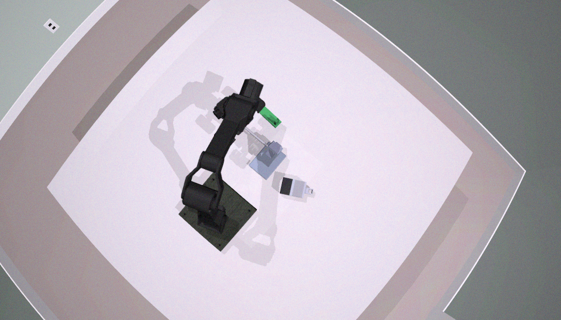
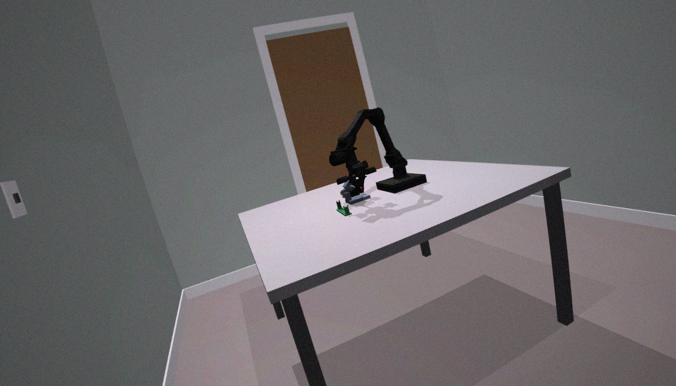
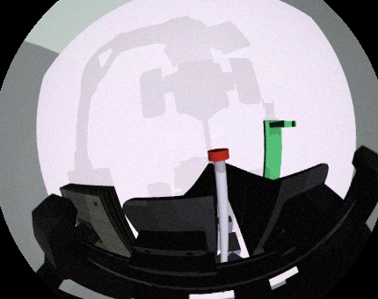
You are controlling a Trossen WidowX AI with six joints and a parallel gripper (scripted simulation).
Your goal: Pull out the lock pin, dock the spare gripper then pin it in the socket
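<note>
Now: the green cradle 100 mm ahead of my gripper tip, 40 mm below it and 30 mm to the right of it. Also, from my gripper tip: mount: 150 mm to the right, 10 mm below, 10 mm behind; spare gripper: 290 mm to the right, 50 mm behind, 40 mm below.
</note>
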